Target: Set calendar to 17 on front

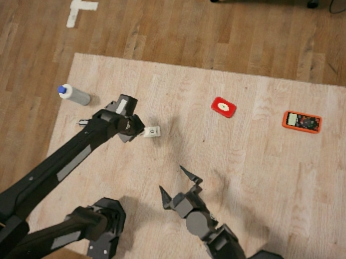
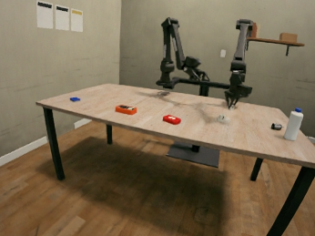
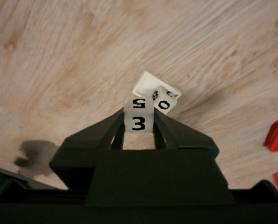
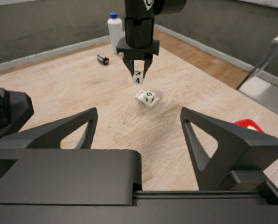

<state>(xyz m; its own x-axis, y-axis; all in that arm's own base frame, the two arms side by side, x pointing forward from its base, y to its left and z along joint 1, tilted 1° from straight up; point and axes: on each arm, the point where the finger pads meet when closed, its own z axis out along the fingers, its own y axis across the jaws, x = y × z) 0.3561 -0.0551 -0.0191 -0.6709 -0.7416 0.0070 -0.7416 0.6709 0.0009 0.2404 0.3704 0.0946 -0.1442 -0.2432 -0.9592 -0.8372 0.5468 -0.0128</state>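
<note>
Right now my left hand is 1 cm short of the white tray, 3 cm to the left of it and 9 cm above it. Round my left hand: blue item: 19 cm ahead, 109 cm to the right, 8 cm below; then red flat object: 17 cm ahead, 30 cm to the right, 8 cm below.
</note>
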